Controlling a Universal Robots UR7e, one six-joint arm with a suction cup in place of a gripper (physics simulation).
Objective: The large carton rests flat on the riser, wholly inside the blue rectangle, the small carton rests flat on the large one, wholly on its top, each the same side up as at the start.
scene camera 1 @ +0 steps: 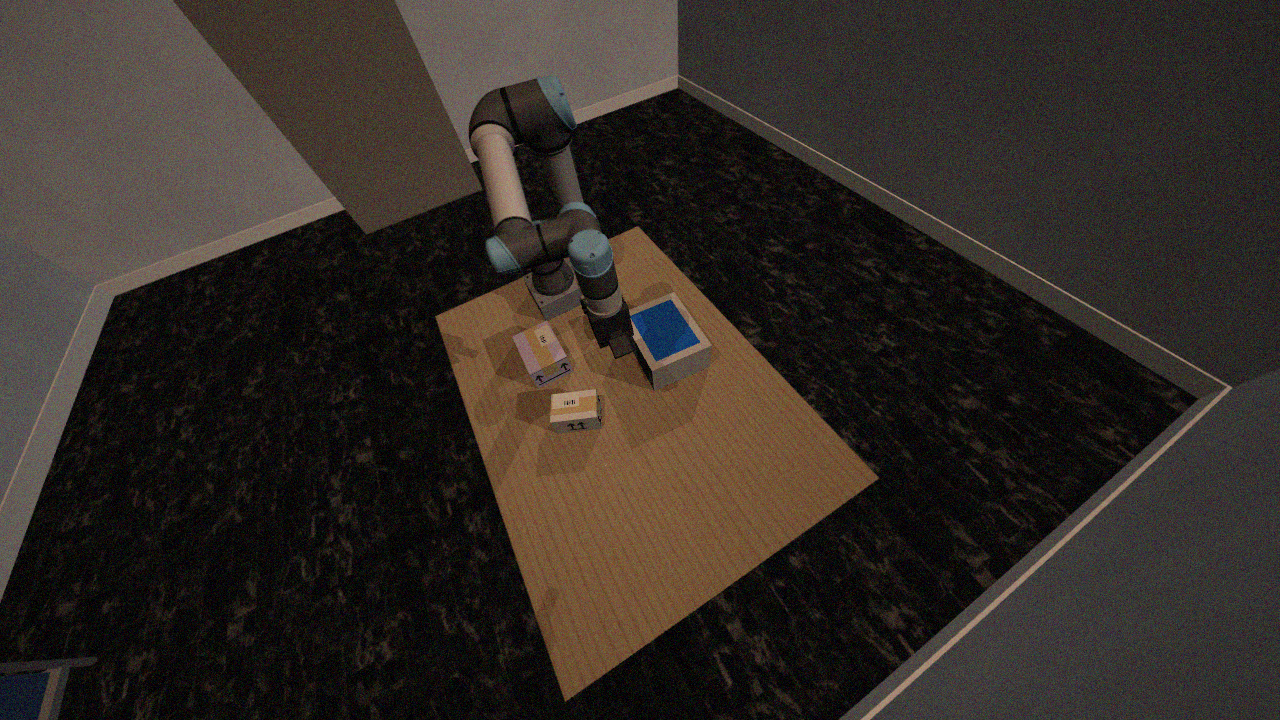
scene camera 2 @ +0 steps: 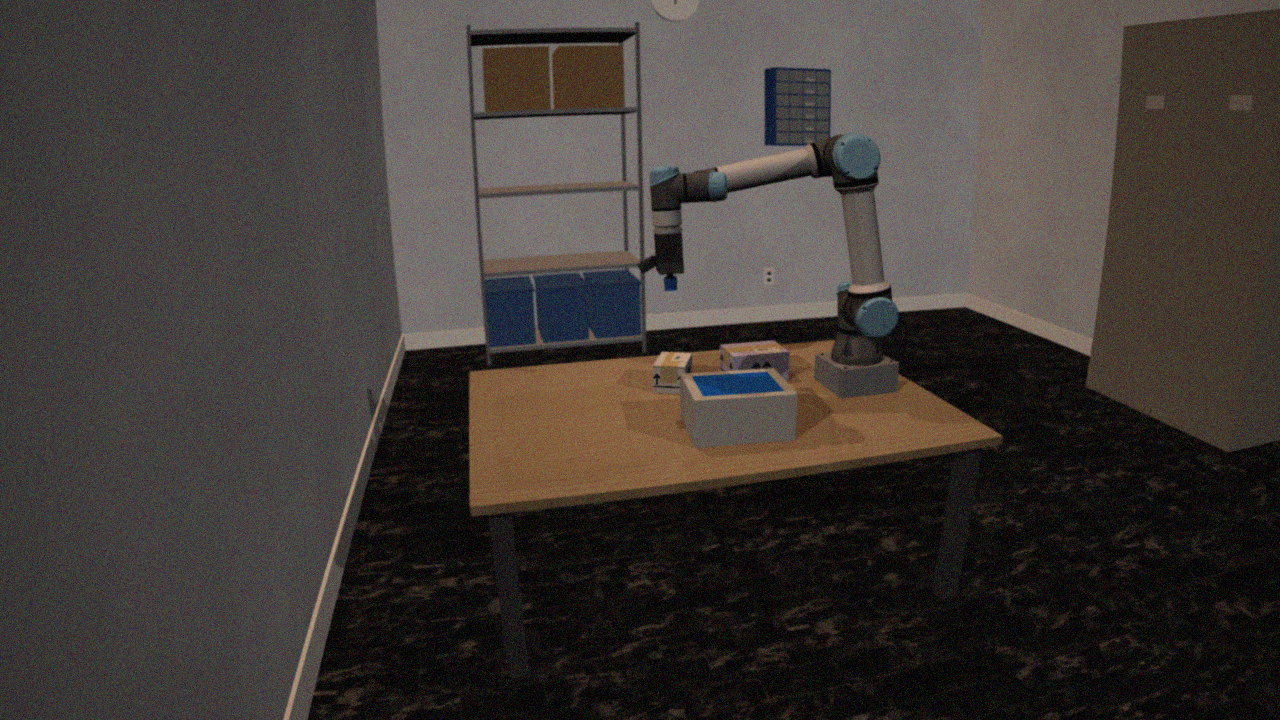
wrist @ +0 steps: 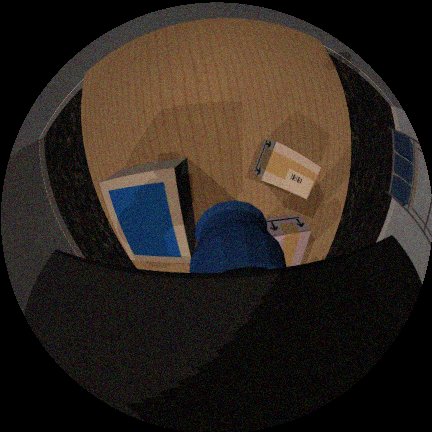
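Note:
The large lilac carton [scene camera 1: 541, 344] [scene camera 2: 754, 357] [wrist: 294, 246] lies flat on the table with tan tape on top; my cup partly hides it in the wrist view. The small white carton [scene camera 1: 574, 407] [scene camera 2: 672, 368] [wrist: 291, 171] lies flat on the table, apart from the lilac one. The light grey riser [scene camera 1: 682, 365] [scene camera 2: 741, 420] [wrist: 177, 212] bears the blue rectangle [scene camera 1: 665, 329] [scene camera 2: 738, 384] [wrist: 145, 220], with no carton on it. My gripper, a blue suction cup [scene camera 2: 670, 283] [wrist: 234, 230], is open, holds nothing and hangs high above the table. The cup is hidden in scene camera 1.
The wooden table [scene camera 1: 698, 501] [scene camera 2: 572, 447] [wrist: 200, 65] carries the arm's base [scene camera 1: 559, 300] [scene camera 2: 856, 376], near the lilac carton. The riser stands on the opposite side of the table from the cartons. A shelf unit [scene camera 2: 640, 152] and a tan cabinet [scene camera 2: 1190, 223] stand off the table.

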